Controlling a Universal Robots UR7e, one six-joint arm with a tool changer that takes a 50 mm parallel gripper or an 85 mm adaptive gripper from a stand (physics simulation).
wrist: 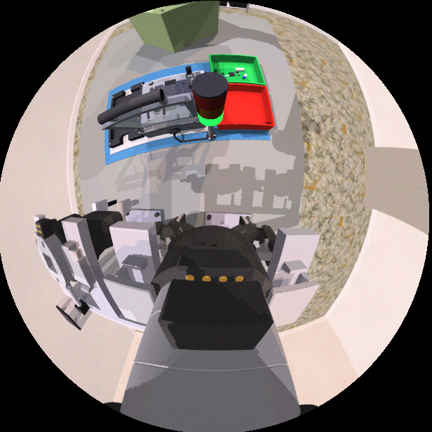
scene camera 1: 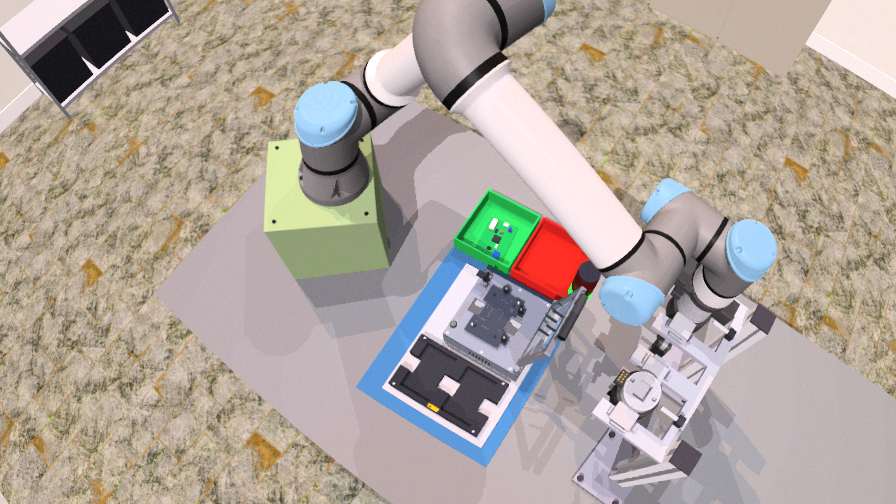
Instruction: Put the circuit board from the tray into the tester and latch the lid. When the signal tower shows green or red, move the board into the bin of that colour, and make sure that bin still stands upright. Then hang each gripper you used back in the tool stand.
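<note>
The circuit board [scene camera 1: 496,238] [wrist: 238,75] lies in the green bin [scene camera 1: 479,252] [wrist: 235,60], which stands upright. The signal tower [scene camera 1: 587,275] [wrist: 209,92] shows its green light. The tester [scene camera 1: 494,316] has an empty nest, and its lid [scene camera 1: 554,325] [wrist: 160,117] stands open. The black tray [scene camera 1: 432,376] holds no board. My gripper [wrist: 214,220] is open and empty, with its body between two pale holder plates of the tool stand [scene camera 1: 703,358] [wrist: 132,240]. In the scene view the gripper is mostly hidden below the wrist. I cannot tell whether it rests fully in the holder.
The red bin [scene camera 1: 545,250] [wrist: 245,107] stands beside the green bin, near the tower. A second gripper [scene camera 1: 640,391] hangs in the neighbouring place of the tool stand. The upright lid and the tower stand between the tester and the stand. The blue mat [scene camera 1: 388,369] lies under the tester and tray.
</note>
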